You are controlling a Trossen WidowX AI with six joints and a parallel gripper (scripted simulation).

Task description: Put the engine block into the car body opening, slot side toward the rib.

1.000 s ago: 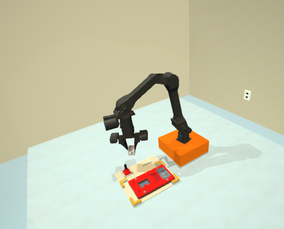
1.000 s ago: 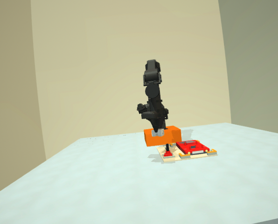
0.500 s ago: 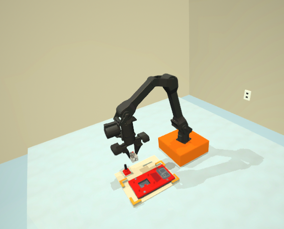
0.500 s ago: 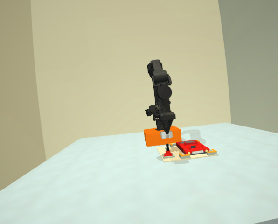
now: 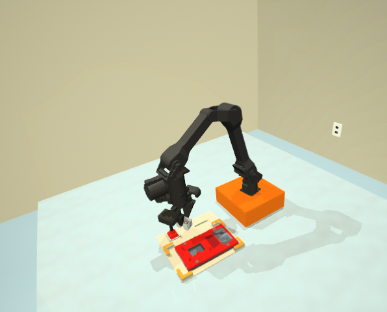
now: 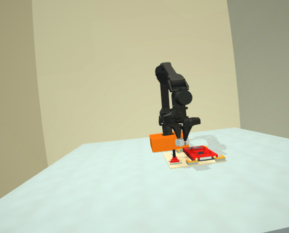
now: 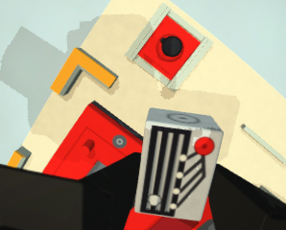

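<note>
Now: gripper tip 5 cm to the left of the black post, 5 cm above it and 3 cm short of it. Round my gripper tip: engine block (1 cm below).
</note>
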